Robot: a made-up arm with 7 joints. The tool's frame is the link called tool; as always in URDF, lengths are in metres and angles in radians. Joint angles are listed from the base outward.
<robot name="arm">
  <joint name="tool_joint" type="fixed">
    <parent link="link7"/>
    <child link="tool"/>
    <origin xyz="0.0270 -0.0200 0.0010" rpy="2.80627 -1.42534 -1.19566"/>
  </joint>
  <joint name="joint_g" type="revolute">
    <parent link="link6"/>
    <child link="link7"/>
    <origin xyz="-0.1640 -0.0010 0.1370" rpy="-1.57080 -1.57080 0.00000"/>
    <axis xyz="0 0 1"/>
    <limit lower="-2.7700" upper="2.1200"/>
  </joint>
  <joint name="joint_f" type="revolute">
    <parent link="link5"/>
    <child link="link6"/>
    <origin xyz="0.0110 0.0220 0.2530" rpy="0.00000 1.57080 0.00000"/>
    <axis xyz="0 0 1"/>
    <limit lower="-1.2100" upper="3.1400"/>
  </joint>
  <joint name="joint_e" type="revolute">
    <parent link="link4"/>
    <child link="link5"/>
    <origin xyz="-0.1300 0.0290 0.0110" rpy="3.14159 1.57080 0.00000"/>
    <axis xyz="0 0 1"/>
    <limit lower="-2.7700" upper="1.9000"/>
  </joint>
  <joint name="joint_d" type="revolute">
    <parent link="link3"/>
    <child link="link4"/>
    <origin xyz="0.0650 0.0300 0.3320" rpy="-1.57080 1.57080 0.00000"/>
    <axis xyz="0 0 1"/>
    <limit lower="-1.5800" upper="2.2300"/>
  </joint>
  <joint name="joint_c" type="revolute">
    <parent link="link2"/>
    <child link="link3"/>
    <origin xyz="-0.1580 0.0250 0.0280" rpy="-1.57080 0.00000 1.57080"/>
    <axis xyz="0 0 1"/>
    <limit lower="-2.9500" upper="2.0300"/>
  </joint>
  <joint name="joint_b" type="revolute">
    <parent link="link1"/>
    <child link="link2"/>
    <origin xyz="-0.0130 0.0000 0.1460" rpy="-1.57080 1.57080 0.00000"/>
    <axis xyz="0 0 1"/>
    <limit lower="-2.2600" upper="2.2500"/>
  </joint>
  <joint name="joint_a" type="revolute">
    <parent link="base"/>
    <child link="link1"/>
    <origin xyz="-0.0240 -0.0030 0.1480" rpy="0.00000 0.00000 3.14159"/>
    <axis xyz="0 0 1"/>
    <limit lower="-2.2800" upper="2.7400"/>
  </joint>
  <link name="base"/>
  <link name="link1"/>
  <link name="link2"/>
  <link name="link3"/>
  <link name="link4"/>
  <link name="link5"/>
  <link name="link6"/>
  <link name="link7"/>
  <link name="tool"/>
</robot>
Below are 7 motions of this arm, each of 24 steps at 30 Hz.
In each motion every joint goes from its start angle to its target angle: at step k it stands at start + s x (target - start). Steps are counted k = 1, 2, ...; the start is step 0. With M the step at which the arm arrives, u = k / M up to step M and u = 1 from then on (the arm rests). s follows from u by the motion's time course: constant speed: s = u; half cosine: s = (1 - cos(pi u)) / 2; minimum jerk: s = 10 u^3 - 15 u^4 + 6 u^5.
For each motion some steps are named. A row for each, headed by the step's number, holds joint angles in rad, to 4 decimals.
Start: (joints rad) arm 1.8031 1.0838 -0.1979 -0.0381 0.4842 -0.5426 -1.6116
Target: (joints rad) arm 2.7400 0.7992 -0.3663 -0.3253 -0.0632 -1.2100 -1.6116
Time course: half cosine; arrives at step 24
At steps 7, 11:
7: 1.9864 1.0281 -0.2308 -0.0943 0.3771 -0.6732 -1.6116
11: 2.2104 0.9601 -0.2711 -0.1630 0.2462 -0.8327 -1.6116

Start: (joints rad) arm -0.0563 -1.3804 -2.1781 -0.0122 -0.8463 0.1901 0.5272
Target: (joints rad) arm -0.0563 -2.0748 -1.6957 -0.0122 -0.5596 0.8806 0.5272
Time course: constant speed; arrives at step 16
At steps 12, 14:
12: -0.0563 -1.9012 -1.8163 -0.0122 -0.6313 0.7080 0.5272
14: -0.0563 -1.9880 -1.7560 -0.0122 -0.5954 0.7943 0.5272

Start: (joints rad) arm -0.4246 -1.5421 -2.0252 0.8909 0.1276 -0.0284 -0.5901
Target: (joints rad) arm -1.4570 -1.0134 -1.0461 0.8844 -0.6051 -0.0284 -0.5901
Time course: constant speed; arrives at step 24
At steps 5, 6, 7, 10, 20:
5: -0.6397 -1.4320 -1.8212 0.8895 -0.0250 -0.0284 -0.5901
6: -0.6827 -1.4099 -1.7804 0.8893 -0.0556 -0.0284 -0.5901
7: -0.7257 -1.3879 -1.7396 0.8890 -0.0861 -0.0284 -0.5901
10: -0.8548 -1.3218 -1.6172 0.8882 -0.1777 -0.0284 -0.5901
20: -1.2849 -1.1015 -1.2093 0.8855 -0.4830 -0.0284 -0.5901

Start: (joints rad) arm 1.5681 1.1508 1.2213 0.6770 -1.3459 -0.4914 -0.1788
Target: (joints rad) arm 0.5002 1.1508 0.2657 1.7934 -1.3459 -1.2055 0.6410
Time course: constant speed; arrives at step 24
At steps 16, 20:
16: 0.8562 1.1508 0.5842 1.4213 -1.3459 -0.9675 0.3677
20: 0.6782 1.1508 0.4250 1.6073 -1.3459 -1.0865 0.5044

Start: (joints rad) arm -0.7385 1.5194 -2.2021 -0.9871 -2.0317 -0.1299 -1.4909
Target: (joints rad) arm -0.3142 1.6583 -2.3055 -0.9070 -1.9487 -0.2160 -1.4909
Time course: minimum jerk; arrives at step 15
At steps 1, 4, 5, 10, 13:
1: -0.7374 1.5198 -2.2024 -0.9869 -2.0315 -0.1301 -1.4909
4: -0.6868 1.5363 -2.2147 -0.9773 -2.0216 -0.1404 -1.4909
5: -0.6494 1.5486 -2.2238 -0.9703 -2.0143 -0.1480 -1.4909
10: -0.4033 1.6291 -2.2838 -0.9238 -1.9661 -0.1979 -1.4909
13: -0.3224 1.6556 -2.3035 -0.9085 -1.9503 -0.2143 -1.4909

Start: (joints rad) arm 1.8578 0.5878 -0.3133 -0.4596 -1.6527 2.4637 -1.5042
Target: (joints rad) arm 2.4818 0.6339 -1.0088 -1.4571 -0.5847 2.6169 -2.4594
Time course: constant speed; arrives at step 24
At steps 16, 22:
16: 2.2738 0.6185 -0.7770 -1.1246 -0.9407 2.5658 -2.1410
22: 2.4298 0.6301 -0.9508 -1.3740 -0.6737 2.6041 -2.3798

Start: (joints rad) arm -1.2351 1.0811 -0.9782 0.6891 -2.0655 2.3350 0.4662
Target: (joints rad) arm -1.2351 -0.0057 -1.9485 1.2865 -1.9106 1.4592 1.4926
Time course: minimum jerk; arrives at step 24
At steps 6, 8, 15, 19, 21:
6: -1.2351 0.9686 -1.0786 0.7509 -2.0495 2.2443 0.5724
8: -1.2351 0.8530 -1.1818 0.8145 -2.0330 2.1512 0.6816
15: -1.2351 0.2934 -1.6815 1.1221 -1.9532 1.7002 1.2101
19: -1.2351 0.0644 -1.8859 1.2480 -1.9206 1.5157 1.4264
21: -1.2351 0.0117 -1.9329 1.2769 -1.9131 1.4733 1.4761

